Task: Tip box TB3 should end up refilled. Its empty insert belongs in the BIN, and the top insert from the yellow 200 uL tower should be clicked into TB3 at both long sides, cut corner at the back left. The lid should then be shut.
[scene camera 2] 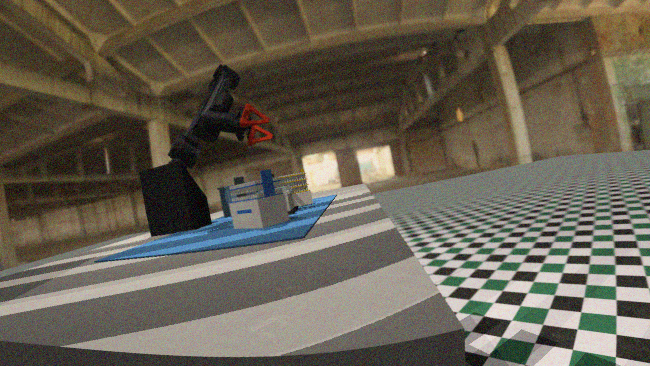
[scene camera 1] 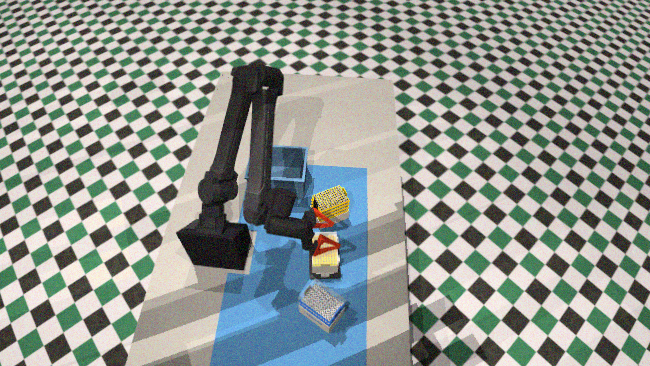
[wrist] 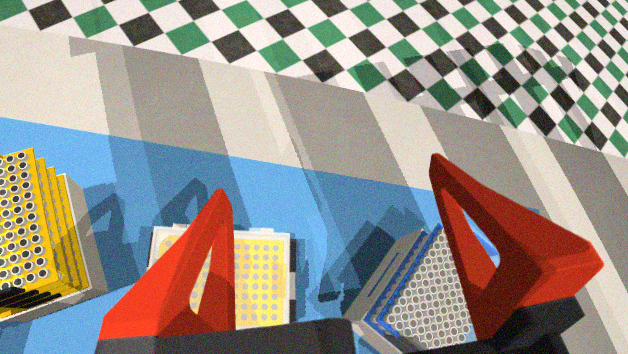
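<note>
My gripper (scene camera 1: 336, 235) (scene camera 2: 271, 128) (wrist: 327, 180) is open and empty, high above the mat near TB3. TB3 (scene camera 1: 325, 261) (wrist: 257, 280) is a white-rimmed box on a dark base, between the two towers. Its top shows pale yellow with grey dots, as if seen through a clear lid that lies flat; the left finger hides part of it in the wrist view. Whether both long sides are clicked in, and the cut corner, I cannot tell. The yellow tower (scene camera 1: 331, 200) (wrist: 25, 215) stands beyond TB3, with several stacked inserts. The blue BIN (scene camera 1: 290, 179) stands behind, partly covered by the arm; its contents are unclear.
A grey box with blue-edged inserts (scene camera 1: 324, 302) (scene camera 2: 260, 212) (wrist: 430, 295) stands turned at an angle on the near side of TB3. These things stand on or beside the blue mat (scene camera 1: 265, 340) (scene camera 2: 200, 240). The black arm base (scene camera 1: 215, 247) (scene camera 2: 175, 200) stands left of the mat.
</note>
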